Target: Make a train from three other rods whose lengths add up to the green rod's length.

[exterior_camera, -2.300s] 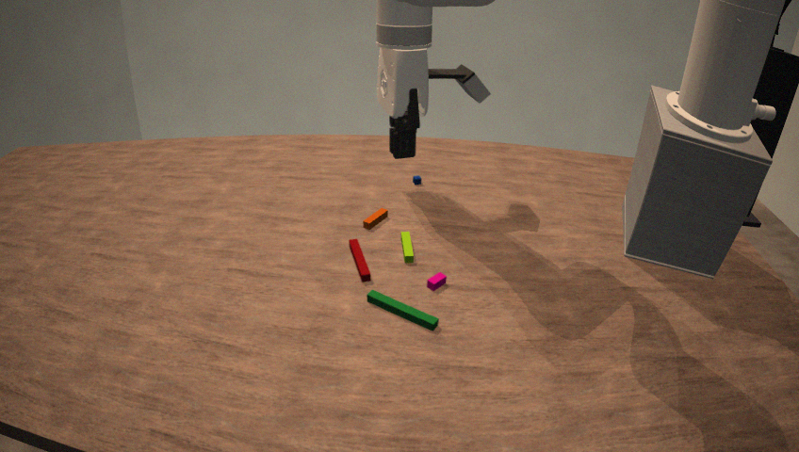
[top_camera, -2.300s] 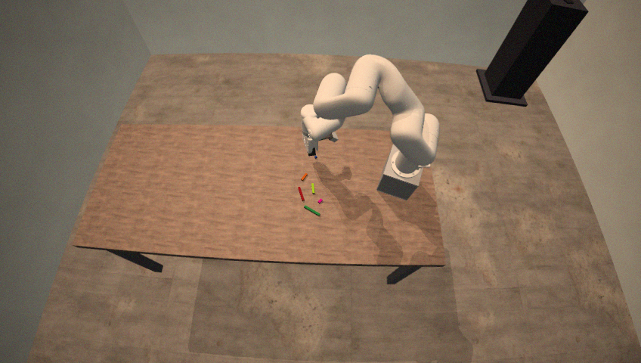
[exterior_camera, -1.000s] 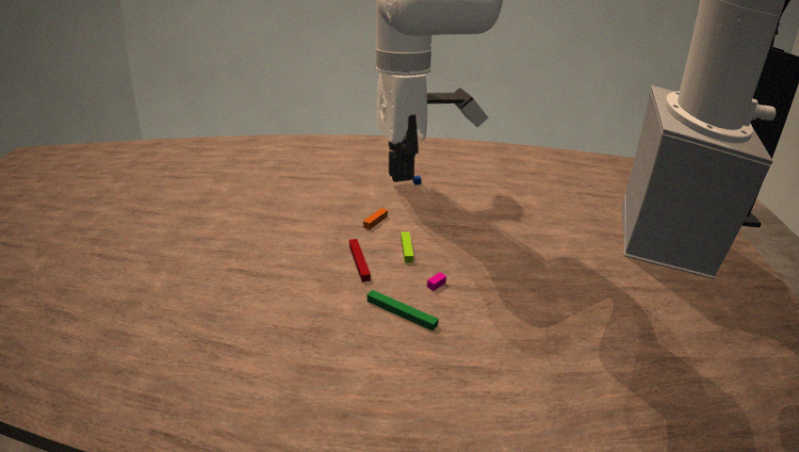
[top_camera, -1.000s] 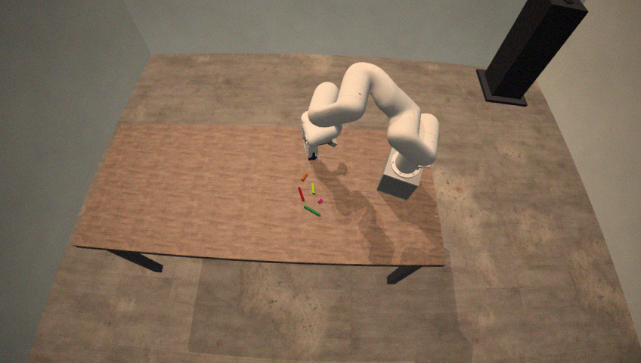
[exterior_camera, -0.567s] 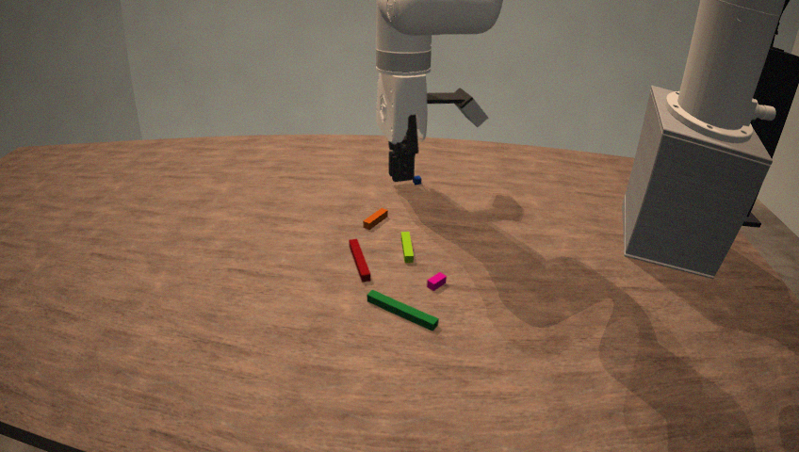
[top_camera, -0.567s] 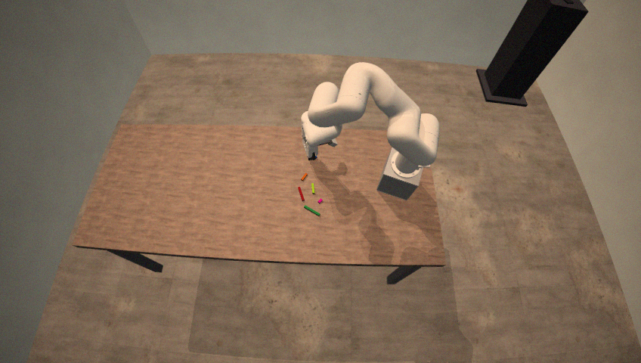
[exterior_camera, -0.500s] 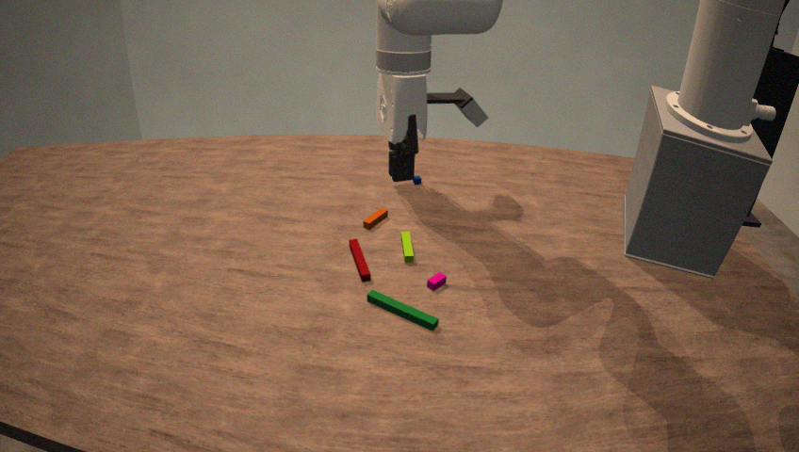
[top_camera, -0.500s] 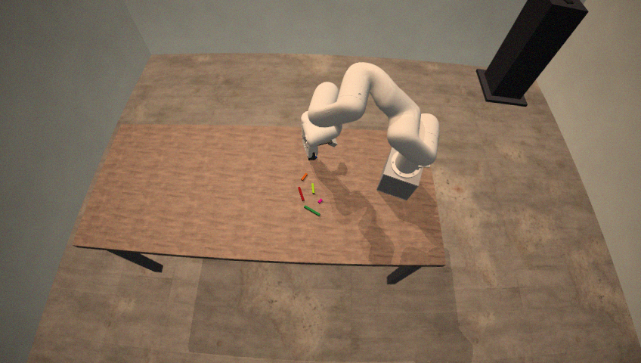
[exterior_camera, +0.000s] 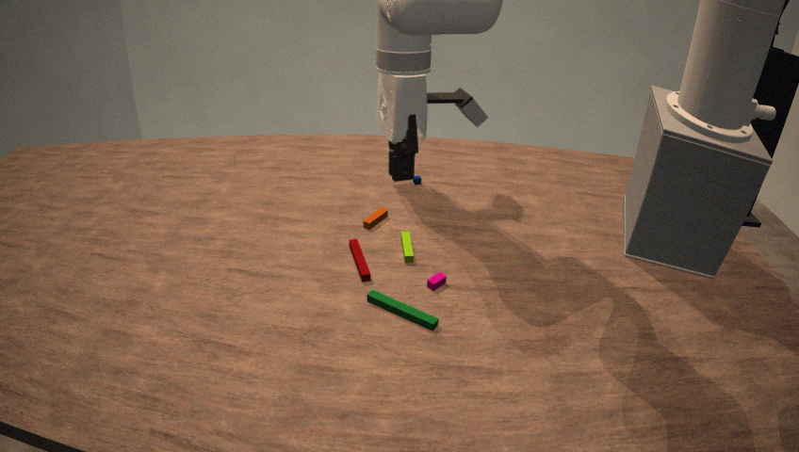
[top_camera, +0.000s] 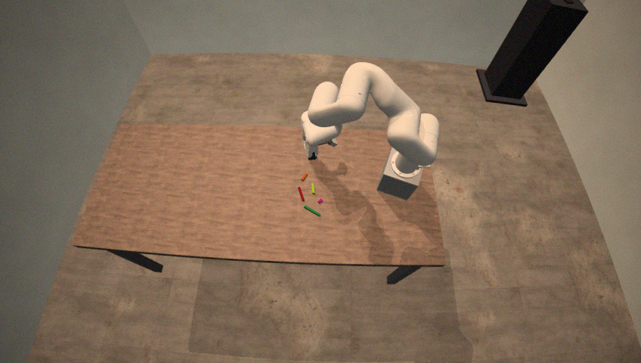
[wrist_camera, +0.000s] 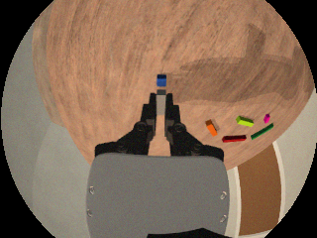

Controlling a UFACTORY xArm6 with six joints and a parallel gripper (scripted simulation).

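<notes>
Right now my hand is 20 mm above the grey rod. Also, from my hand: small blue rod 30 mm below, 20 mm behind, 10 mm to the right; then orange rod 110 mm to the left, 30 mm below, 20 mm ahead; then lime rod 160 mm to the left, 30 mm below, 20 mm behind.
</notes>
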